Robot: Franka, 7 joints.
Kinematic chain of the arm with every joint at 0, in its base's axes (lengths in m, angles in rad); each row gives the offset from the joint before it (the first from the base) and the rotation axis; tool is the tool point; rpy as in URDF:
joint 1: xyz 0 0 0.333 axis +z
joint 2: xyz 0 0 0 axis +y
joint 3: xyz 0 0 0.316 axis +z
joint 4: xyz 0.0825 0 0 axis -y
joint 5: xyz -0.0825 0 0.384 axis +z
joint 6: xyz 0 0 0 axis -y
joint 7: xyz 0.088 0 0 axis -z
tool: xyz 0 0 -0.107 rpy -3.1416 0 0
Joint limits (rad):
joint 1: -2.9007..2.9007
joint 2: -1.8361..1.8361
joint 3: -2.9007..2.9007
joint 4: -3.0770..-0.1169
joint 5: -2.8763..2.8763
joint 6: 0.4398..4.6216
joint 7: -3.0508..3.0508
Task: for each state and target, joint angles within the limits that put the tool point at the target. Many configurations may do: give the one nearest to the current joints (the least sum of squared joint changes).
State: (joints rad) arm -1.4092 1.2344 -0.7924 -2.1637 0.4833 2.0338 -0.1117
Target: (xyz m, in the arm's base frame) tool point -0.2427 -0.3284 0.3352
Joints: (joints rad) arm -0.5527 1.3313 -1.6573 -2.3542 0.2421 1.6035 -0.1117
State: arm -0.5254 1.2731 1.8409 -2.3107 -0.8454 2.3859 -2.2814
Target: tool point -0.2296 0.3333 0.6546
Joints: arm 0.0316 0.9400 2.4119 -2.3459 -0.8500 2.5061 -2.2814
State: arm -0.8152 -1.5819 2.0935 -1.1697 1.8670 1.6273 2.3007
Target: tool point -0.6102 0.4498 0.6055
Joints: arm -0.3663 -0.8992 2.0945 -0.7291 1.9445 1.4555 2.3007
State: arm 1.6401 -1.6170 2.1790 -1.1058 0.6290 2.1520 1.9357
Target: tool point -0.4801 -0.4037 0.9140
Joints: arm 1.1535 -0.6879 1.8335 -0.5641 0.6081 2.5447 1.9357
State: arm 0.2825 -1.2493 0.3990 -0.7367 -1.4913 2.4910 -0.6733
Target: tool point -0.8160 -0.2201 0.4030
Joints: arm 0.4665 -1.8361 0.4578 -0.6508 -1.5154 2.6503 -0.6733
